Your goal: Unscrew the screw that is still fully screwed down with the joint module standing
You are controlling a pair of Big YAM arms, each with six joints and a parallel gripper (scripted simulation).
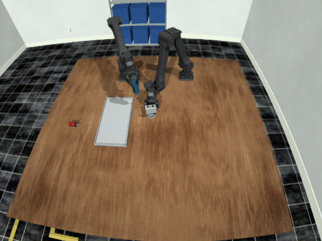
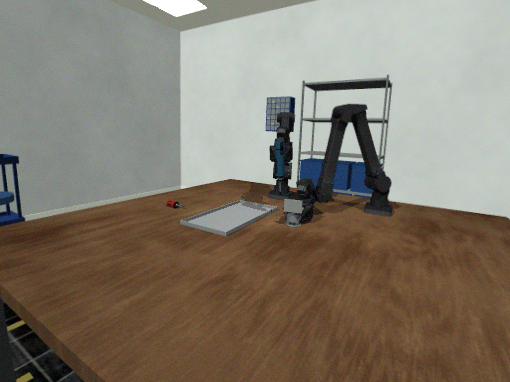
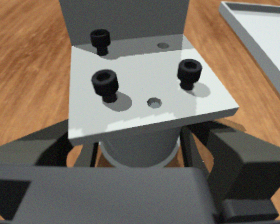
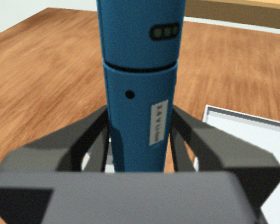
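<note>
The grey bracket is 50 mm above my left hand. The rest, counted from my left hand: screw (50 mm above, 20 mm behind, 10 mm to the left); flat grey tray (260 mm to the right, 50 mm ahead, 20 mm below); small red-handled tool (560 mm to the right, 90 mm ahead, 10 mm below).
</note>
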